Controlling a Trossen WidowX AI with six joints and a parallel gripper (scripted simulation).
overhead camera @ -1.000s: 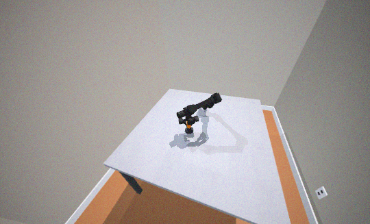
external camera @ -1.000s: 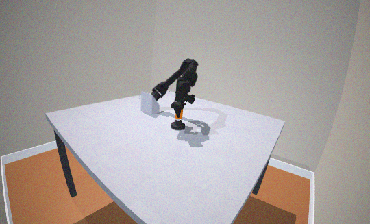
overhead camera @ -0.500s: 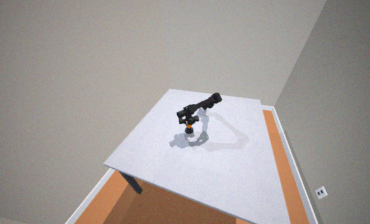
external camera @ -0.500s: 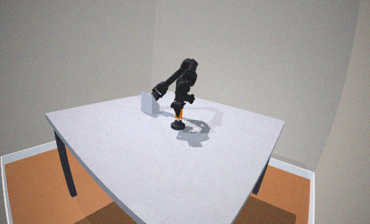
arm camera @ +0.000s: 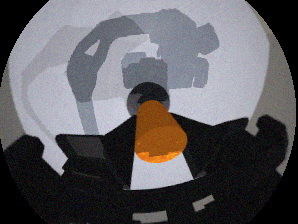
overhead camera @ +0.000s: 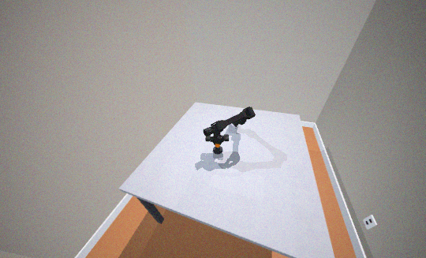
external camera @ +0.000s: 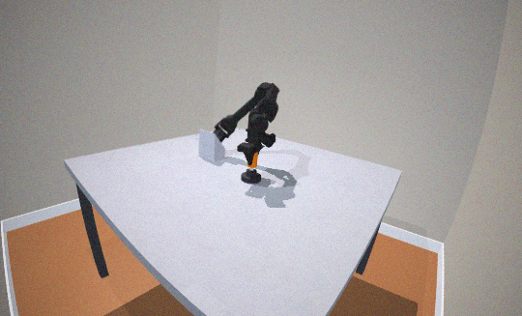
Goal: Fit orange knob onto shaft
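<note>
The orange knob is 30 mm above my gripper tip. From my gripper tip the other things lie so: round pedestal: 40 mm below.
</note>
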